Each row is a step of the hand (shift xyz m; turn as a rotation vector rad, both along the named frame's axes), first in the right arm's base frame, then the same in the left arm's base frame.
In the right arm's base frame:
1: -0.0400 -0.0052 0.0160 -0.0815 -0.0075 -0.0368
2: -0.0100 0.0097 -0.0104 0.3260 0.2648 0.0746
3: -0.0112 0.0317 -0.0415 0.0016 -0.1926 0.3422
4: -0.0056 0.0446 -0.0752 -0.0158 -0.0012 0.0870
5: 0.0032 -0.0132 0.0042 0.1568 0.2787 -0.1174
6: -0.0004 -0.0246 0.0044 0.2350 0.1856 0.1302
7: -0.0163 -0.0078 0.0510 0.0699 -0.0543 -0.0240
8: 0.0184 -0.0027 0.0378 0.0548 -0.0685 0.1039
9: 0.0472 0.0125 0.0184 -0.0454 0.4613 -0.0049
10: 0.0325 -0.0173 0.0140 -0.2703 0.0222 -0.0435
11: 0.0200 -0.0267 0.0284 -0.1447 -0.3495 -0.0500
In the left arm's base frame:
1: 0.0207 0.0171 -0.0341 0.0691 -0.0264 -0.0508
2: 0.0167 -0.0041 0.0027 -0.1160 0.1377 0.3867
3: 0.0414 -0.0229 0.0248 -0.2353 0.2281 -0.2163
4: 0.0569 -0.0485 0.0457 -0.0206 0.0798 -0.0320
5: -0.0114 -0.0021 -0.0082 0.0862 -0.0089 0.3294
6: -0.0153 -0.0062 -0.0187 -0.1144 0.1660 0.2569
7: -0.0110 0.0447 -0.0285 -0.0738 -0.0527 0.0138
8: -0.0288 0.0307 0.0014 -0.1172 0.0585 -0.0366
9: -0.0343 0.0160 0.0359 0.2986 0.1930 0.2975
10: -0.0389 0.0015 0.0061 0.2275 0.0029 -0.1538
11: -0.0403 0.0121 -0.0123 -0.0748 -0.1728 -0.3318

